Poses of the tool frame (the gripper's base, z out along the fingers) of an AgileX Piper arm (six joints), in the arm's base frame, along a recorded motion.
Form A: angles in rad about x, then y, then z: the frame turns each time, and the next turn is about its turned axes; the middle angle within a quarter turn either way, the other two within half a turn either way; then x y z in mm.
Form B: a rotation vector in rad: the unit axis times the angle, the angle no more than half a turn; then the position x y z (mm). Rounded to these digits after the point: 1 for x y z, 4 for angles.
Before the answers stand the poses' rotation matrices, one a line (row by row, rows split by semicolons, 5 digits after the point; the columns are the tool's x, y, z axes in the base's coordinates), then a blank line. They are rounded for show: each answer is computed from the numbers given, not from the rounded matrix.
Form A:
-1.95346 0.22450 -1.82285 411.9 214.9 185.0
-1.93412 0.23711 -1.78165 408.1 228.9 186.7
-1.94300 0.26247 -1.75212 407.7 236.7 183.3
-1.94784 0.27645 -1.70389 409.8 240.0 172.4
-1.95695 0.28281 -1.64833 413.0 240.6 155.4
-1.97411 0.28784 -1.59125 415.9 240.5 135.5
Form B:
-0.24313 0.94410 0.22262; 0.41310 -0.10687 0.90439; 0.87763 0.31185 -0.36402
-0.20344 0.95049 0.23489; 0.39347 -0.14032 0.90857; 0.89655 0.27726 -0.34544
-0.17416 0.94992 0.25947; 0.40129 -0.17216 0.89963; 0.89924 0.26080 -0.35121
-0.12766 0.95352 0.27294; 0.39859 -0.20267 0.89445; 0.90820 0.22298 -0.35419
-0.07438 0.95739 0.27906; 0.39552 -0.22856 0.88956; 0.91544 0.17654 -0.36167
-0.01961 0.95866 0.28388; 0.39773 -0.25302 0.88193; 0.91729 0.13020 -0.37632

-1.4950 -1.6526 -1.3398 411.9 214.9 185.0
-1.5191 -1.5921 -1.3403 408.1 228.9 186.7
-1.5612 -1.5635 -1.3407 407.7 236.7 183.3
-1.6020 -1.5156 -1.3240 409.8 240.0 172.4
-1.6426 -1.4661 -1.2944 413.0 240.6 155.4
-1.6871 -1.4216 -1.2589 415.9 240.5 135.5

